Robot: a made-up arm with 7 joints. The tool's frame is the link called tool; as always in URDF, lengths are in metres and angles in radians. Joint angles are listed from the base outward.
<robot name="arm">
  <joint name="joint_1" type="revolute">
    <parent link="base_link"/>
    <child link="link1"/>
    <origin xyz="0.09 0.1 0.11" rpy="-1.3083 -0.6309 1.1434"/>
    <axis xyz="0 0 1"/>
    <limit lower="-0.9" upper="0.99"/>
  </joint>
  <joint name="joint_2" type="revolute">
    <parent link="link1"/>
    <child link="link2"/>
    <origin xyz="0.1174 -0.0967 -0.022" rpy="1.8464 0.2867 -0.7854"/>
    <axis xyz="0 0 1"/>
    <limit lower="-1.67" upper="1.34"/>
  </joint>
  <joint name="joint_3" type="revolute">
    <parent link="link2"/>
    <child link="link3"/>
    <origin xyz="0.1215 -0.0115 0.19" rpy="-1.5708 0 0.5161"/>
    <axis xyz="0 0 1"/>
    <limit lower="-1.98" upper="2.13"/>
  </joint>
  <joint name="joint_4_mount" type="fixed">
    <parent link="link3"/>
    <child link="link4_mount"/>
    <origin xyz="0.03 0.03 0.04"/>
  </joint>
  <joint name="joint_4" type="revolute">
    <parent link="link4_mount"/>
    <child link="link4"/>
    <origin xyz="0.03 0.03 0.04" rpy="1.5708 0 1.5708"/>
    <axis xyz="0 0 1"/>
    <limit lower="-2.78" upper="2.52"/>
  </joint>
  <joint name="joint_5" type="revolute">
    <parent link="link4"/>
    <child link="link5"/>
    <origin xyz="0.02 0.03 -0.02" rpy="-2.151 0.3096 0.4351"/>
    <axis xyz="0 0 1"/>
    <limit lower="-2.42" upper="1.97"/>
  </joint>
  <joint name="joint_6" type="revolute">
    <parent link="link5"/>
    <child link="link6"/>
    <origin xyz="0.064 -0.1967 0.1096" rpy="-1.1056 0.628 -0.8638"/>
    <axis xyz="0 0 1"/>
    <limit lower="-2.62" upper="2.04"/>
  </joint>
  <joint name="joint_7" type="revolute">
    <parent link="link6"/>
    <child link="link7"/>
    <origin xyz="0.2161 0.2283 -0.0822" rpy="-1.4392 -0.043 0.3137"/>
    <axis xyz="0 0 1"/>
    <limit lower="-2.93" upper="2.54"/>
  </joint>
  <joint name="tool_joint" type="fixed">
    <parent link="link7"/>
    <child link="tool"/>
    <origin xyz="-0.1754 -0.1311 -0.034" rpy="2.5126 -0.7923 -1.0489"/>
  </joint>
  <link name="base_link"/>
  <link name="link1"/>
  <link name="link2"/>
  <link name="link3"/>
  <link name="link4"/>
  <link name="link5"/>
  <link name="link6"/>
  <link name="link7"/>
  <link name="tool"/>
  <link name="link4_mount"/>
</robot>
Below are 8 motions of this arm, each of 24 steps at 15 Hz.
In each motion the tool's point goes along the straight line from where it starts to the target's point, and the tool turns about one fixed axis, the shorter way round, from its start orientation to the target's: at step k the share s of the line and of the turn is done. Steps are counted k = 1, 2, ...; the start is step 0. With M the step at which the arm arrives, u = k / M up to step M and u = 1 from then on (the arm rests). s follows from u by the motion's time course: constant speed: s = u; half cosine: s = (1 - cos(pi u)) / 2; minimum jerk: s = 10 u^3 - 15 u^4 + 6 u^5.
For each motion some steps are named. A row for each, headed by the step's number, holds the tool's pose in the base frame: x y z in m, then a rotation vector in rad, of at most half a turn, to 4 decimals.
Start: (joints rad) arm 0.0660 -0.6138 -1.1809 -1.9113 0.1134 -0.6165 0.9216
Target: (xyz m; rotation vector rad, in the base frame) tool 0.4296 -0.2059 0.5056 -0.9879 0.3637 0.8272
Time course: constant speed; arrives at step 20
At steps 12, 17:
12: 0.5489 -0.1609 0.4405 -0.9546 0.7026 0.4710
17: 0.4743 -0.1890 0.4812 -0.9796 0.4937 0.6959

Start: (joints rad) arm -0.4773 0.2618 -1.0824 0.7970 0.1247 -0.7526 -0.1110
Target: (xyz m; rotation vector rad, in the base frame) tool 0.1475 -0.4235 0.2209 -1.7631 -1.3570 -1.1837
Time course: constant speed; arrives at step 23
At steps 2, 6, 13, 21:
2: -0.1887 -0.2541 0.1757 -1.2972 -2.2580 -1.3086
6: -0.1246 -0.2863 0.1843 -1.4098 -2.0914 -1.2962
13: -0.0126 -0.3428 0.1994 -1.5791 -1.7929 -1.2609
21: 0.1155 -0.4074 0.2166 -1.7316 -1.4447 -1.2014

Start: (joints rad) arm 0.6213 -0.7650 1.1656 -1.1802 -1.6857 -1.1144 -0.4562
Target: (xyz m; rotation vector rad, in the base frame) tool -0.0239 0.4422 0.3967 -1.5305 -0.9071 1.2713
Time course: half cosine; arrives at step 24
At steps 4, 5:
4: 0.2158 0.3223 0.4726 -1.8873 -1.5242 1.7671
5: 0.2064 0.3269 0.4696 -1.8753 -1.4985 1.7480

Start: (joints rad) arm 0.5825 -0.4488 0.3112 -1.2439 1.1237 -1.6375 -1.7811
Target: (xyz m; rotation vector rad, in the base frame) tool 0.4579 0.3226 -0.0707 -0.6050 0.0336 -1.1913
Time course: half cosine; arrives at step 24
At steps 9, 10, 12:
9: 0.3729 0.4570 -0.0697 -0.4060 -0.0920 -0.8912
10: 0.3805 0.4450 -0.0698 -0.4238 -0.0812 -0.9183
12: 0.3964 0.4198 -0.0700 -0.4609 -0.0582 -0.9747

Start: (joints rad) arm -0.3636 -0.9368 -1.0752 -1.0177 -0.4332 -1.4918 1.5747
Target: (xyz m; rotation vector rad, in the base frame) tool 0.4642 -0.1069 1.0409 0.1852 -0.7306 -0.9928
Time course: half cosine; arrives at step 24
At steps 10, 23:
10: 0.4193 -0.3455 0.9350 0.2246 -0.4971 -1.0208
23: 0.4639 -0.1085 1.0402 0.1855 -0.7290 -0.9930

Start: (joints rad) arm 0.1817 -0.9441 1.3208 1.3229 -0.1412 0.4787 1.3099
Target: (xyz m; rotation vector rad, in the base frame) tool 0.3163 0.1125 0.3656 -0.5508 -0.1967 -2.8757
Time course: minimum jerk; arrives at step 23
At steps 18, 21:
18: 0.2943 0.1148 0.3795 -0.4697 -0.2419 -2.9056
21: 0.3145 0.1127 0.3667 -0.5444 -0.2003 -2.8782

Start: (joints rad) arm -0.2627 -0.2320 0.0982 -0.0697 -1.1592 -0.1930 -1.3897
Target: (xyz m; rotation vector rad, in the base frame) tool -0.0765 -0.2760 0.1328 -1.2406 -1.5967 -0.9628
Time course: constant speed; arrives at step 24
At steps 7, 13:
7: 0.2058 -0.2532 0.3752 -1.7692 -2.2536 0.3672
13: 0.1062 -0.2613 0.2897 -1.6237 -2.0750 -0.1636

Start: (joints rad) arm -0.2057 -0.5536 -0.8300 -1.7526 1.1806 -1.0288 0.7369
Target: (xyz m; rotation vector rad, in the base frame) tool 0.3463 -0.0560 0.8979 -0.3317 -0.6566 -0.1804
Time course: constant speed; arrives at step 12
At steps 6, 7, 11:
6: 0.4222 0.0719 0.5253 -0.9145 0.0512 0.4567
7: 0.4096 0.0505 0.5874 -0.8249 -0.0732 0.3507
11: 0.3590 -0.0347 0.8358 -0.4362 -0.5451 -0.0741

